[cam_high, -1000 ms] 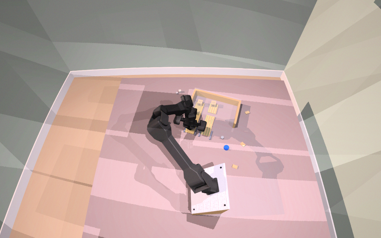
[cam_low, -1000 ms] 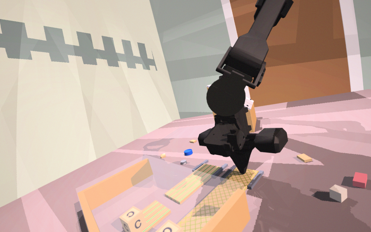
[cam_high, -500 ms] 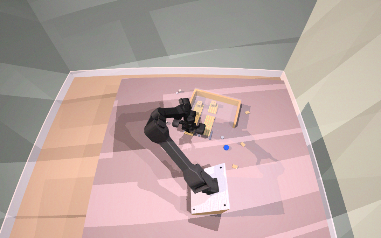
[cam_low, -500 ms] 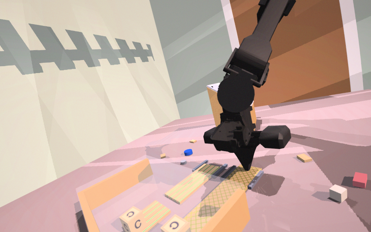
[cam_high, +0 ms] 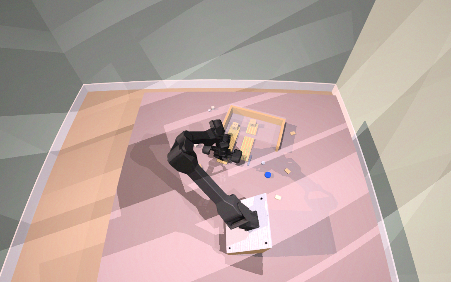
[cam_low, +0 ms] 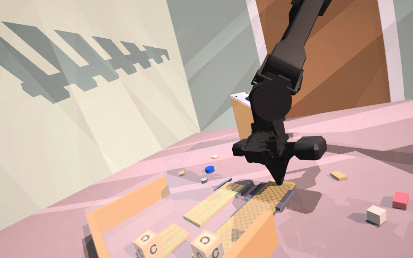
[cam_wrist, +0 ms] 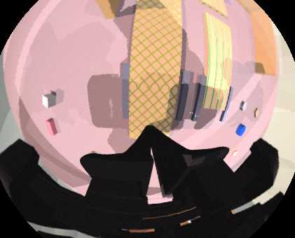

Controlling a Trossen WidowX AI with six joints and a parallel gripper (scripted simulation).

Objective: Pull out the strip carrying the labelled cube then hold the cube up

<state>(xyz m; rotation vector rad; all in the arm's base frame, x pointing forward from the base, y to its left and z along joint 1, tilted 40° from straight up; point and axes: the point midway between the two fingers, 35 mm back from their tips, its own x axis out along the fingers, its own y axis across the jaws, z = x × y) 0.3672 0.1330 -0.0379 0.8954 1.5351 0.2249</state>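
Now: gripper tip 100 mm short of the cross-hatched strip and 50 mm to the left of it. From my gripper tip the other things lie so: blue disc (220 mm to the right, 110 mm behind); then red cube (180 mm to the left, 60 mm ahead); then tan tile (120 mm to the left, 30 mm behind).
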